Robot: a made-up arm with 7 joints. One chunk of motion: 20 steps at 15 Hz.
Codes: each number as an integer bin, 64 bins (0 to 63) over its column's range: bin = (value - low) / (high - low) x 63, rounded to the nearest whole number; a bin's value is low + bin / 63 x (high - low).
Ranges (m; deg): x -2..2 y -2..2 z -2..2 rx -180..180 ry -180..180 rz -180..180
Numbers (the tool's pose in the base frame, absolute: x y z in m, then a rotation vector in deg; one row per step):
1: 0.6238 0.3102 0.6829 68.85 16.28 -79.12
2: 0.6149 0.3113 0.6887 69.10 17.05 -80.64
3: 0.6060 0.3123 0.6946 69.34 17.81 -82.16
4: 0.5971 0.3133 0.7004 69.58 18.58 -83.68
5: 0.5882 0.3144 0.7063 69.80 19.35 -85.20
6: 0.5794 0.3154 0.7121 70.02 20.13 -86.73
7: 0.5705 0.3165 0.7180 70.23 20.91 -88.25
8: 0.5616 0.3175 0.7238 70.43 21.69 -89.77
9: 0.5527 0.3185 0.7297 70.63 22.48 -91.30
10: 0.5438 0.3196 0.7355 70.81 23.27 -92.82
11: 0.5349 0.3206 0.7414 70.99 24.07 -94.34
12: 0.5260 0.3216 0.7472 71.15 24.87 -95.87
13: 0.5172 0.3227 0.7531 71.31 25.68 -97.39
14: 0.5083 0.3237 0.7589 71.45 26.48 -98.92
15: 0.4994 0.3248 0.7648 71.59 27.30 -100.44
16: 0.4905 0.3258 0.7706 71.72 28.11 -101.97
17: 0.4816 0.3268 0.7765 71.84 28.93 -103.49
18: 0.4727 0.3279 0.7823 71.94 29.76 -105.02
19: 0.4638 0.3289 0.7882 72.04 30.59 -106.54
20: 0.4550 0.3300 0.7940 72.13 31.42 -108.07
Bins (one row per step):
1: 41 36 42 44 34 18
2: 41 36 42 44 34 17
3: 41 36 42 44 35 17
4: 41 36 43 44 35 17
5: 41 36 43 44 35 17
6: 41 36 43 44 35 16
7: 40 36 43 44 35 16
8: 40 37 43 44 35 16
9: 40 37 43 44 35 16
10: 40 37 43 44 36 15
11: 40 37 43 44 36 15
12: 40 37 43 44 36 15
13: 40 37 43 44 36 14
14: 40 37 43 44 36 14
15: 39 37 44 44 36 14
16: 39 37 44 44 36 14
17: 39 37 44 44 37 13
18: 39 37 44 44 37 13
19: 39 37 44 44 37 13
20: 39 37 44 44 37 13

